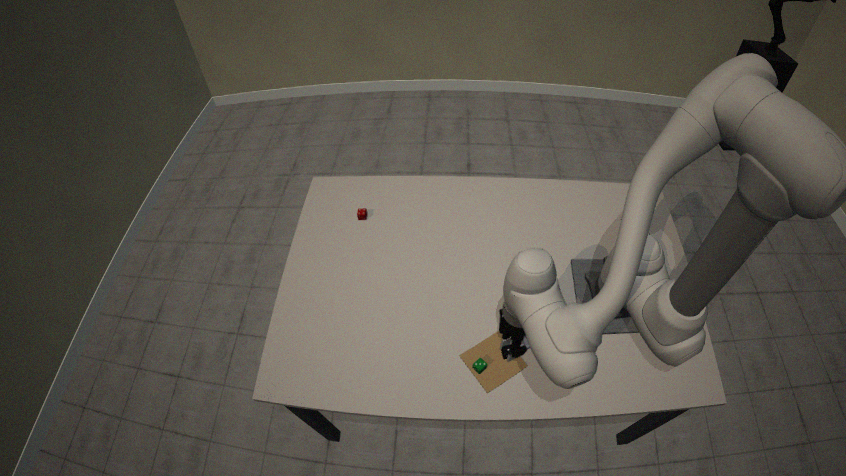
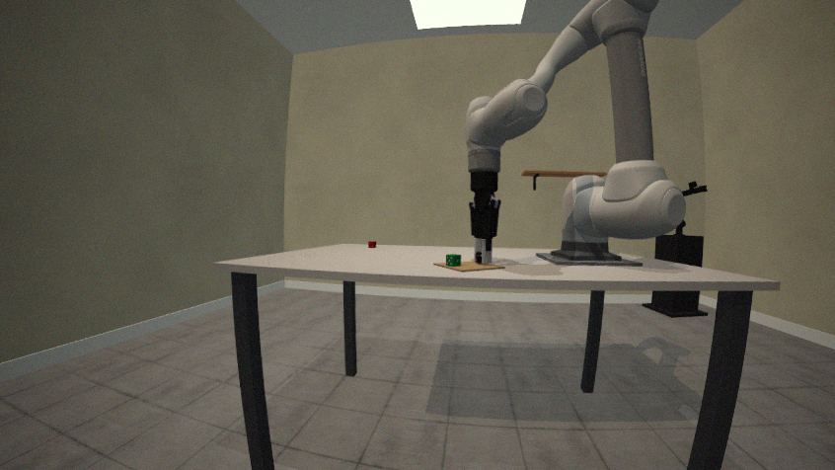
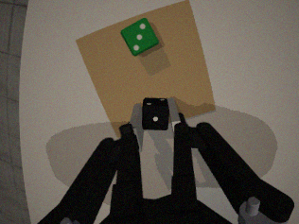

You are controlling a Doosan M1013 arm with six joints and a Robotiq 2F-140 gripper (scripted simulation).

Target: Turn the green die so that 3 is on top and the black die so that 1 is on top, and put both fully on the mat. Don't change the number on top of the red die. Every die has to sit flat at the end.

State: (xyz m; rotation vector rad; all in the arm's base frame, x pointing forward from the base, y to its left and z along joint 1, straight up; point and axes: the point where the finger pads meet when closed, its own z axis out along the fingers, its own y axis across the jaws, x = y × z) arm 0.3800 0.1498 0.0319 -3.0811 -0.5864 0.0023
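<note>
My gripper is now 2 cm above the black die. The rest, counted from my hand: red die (55 cm to the right, 43 cm ahead, 3 cm below); then green die (8 cm ahead, 3 cm to the left, 2 cm below); then tan mat (4 cm below, 4 cm ahead, 2 cm to the left).
</note>
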